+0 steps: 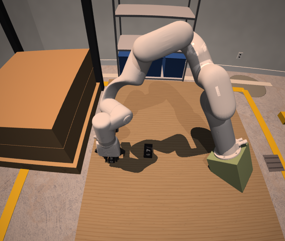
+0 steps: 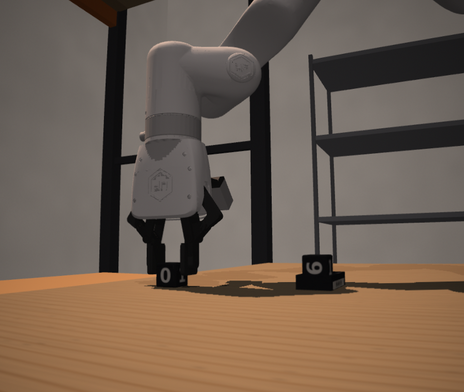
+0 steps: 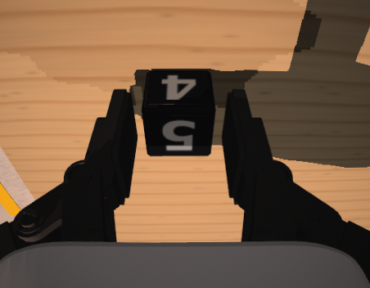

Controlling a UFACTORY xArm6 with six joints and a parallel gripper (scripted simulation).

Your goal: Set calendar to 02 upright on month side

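My hand is 180 mm past the cube, 20 mm to the left of it and 10 mm above it. The rest, counted from my hand: black calendar tray 180 mm behind, 40 mm to the right, 30 mm below.
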